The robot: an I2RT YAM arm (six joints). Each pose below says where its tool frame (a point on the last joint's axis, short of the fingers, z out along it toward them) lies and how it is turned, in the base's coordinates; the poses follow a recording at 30 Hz.
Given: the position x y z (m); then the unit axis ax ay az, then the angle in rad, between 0 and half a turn.
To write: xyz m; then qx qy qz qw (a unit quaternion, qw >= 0). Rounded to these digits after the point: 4 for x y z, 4 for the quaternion.
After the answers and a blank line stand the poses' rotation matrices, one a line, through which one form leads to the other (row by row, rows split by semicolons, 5 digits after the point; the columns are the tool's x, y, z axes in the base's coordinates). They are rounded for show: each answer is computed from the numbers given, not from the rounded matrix.
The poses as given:
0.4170 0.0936 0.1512 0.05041 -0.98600 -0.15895 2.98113
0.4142 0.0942 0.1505 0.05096 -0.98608 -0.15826 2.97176
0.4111 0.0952 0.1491 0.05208 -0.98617 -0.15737 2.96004
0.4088 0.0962 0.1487 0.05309 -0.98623 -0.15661 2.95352
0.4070 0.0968 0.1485 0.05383 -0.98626 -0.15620 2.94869
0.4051 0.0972 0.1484 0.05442 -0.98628 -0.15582 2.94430
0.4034 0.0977 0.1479 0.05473 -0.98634 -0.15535 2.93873
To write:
0.4170 0.0936 0.1512 0.0502 -0.9828 -0.1584 0.0801
0.4142 0.0942 0.1505 0.0508 -0.9825 -0.1577 0.0848
0.4111 0.0952 0.1491 0.0519 -0.9821 -0.1567 0.0907
0.4088 0.0962 0.1487 0.0529 -0.9819 -0.1559 0.0939
0.4070 0.0968 0.1485 0.0536 -0.9817 -0.1555 0.0963
0.4051 0.0972 0.1484 0.0542 -0.9815 -0.1551 0.0985
0.4034 0.0977 0.1479 0.0544 -0.9813 -0.1546 0.1013

-0.98210 -0.07337 -0.17346; -0.12417 0.94474 0.30338; 0.14162 0.31949 -0.93695
-0.98046 -0.07303 -0.18268; -0.12653 0.94511 0.30126; 0.15065 0.31848 -0.93588
-0.97818 -0.07346 -0.19432; -0.13029 0.94550 0.29843; 0.16180 0.31724 -0.93444
-0.97678 -0.07451 -0.20087; -0.13308 0.94579 0.29626; 0.16791 0.31611 -0.93375
-0.97571 -0.07525 -0.20573; -0.13514 0.94591 0.29493; 0.17241 0.31557 -0.93311
-0.97474 -0.07576 -0.21012; -0.13685 0.94605 0.29372; 0.17653 0.31505 -0.93251
-0.97356 -0.07556 -0.21555; -0.13816 0.94630 0.29229; 0.18189 0.31434 -0.93172

